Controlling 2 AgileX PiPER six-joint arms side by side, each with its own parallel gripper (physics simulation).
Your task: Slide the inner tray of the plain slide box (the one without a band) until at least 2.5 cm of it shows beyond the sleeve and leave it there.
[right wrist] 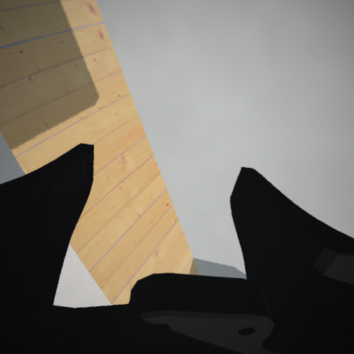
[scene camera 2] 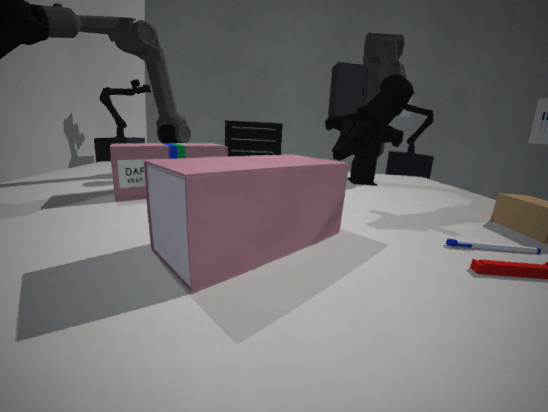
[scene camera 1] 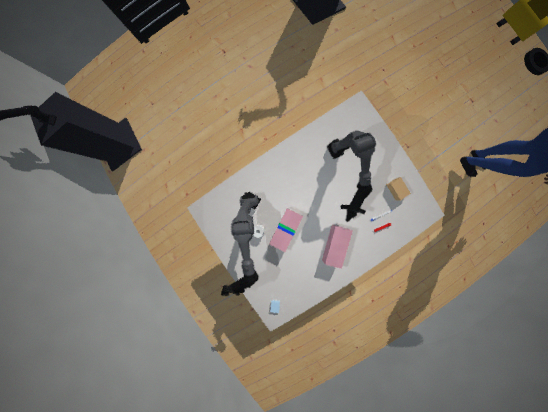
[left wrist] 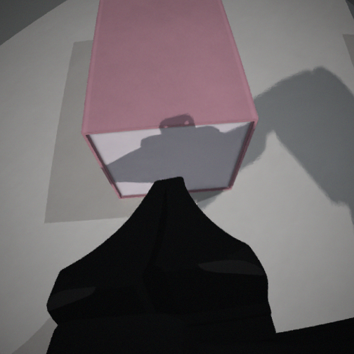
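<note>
The plain slide box, a pink sleeve (scene camera 1: 338,246) (scene camera 2: 265,210) (left wrist: 165,65), lies on the table. The pale end of its inner tray (scene camera 2: 170,225) (left wrist: 212,160) shows at each open end, about level with the sleeve's edge. My left gripper (scene camera 1: 348,219) (left wrist: 172,195) is shut and empty. Its fingertips are in front of the box's upper end in scene camera 1, facing the tray's end face and apart from it in that view; its shadow falls on that face. My right gripper (scene camera 1: 223,291) (right wrist: 166,173) is open and empty, out past the table's left edge, far from the box.
A banded pink box (scene camera 1: 286,230) (scene camera 2: 205,151) lies left of the plain one. A white-and-blue pen (scene camera 1: 381,216) (scene camera 2: 492,247), a red object (scene camera 1: 382,228) (scene camera 2: 515,268) and a tan block (scene camera 1: 399,189) (scene camera 2: 522,215) lie at the right. A light blue block (scene camera 1: 274,307) lies near the table's lower corner.
</note>
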